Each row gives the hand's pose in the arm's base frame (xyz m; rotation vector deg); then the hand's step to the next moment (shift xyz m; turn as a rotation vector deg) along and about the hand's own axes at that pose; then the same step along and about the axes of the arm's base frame.
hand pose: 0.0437 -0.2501 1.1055 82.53 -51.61 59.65
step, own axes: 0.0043 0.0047 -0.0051 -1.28 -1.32 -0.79
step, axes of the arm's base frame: -0.0036 0.0046 0.0057 0.72 0.92 -1.62
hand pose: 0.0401 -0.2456 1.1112 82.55 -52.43 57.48
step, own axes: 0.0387 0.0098 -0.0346 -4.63 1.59 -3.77
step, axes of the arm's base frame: 0.0009 0.0333 0.0410 -3.42 3.62 -3.66
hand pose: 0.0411 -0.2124 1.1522 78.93 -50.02 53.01
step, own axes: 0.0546 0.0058 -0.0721 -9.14 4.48 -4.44
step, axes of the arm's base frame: 0.0147 0.0734 0.0511 -7.89 4.12 -6.64
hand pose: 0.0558 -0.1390 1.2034 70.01 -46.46 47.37
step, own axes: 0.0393 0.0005 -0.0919 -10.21 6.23 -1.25
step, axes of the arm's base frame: 0.0257 0.0944 0.0203 -10.20 1.13 -6.28
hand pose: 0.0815 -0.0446 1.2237 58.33 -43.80 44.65
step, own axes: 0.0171 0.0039 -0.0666 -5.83 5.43 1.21
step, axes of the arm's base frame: 0.0175 0.0663 -0.0059 -7.75 -0.54 -2.14
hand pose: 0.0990 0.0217 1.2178 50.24 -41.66 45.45
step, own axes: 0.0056 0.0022 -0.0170 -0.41 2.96 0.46
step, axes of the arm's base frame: 0.0047 0.0172 -0.0023 -2.77 0.68 0.99
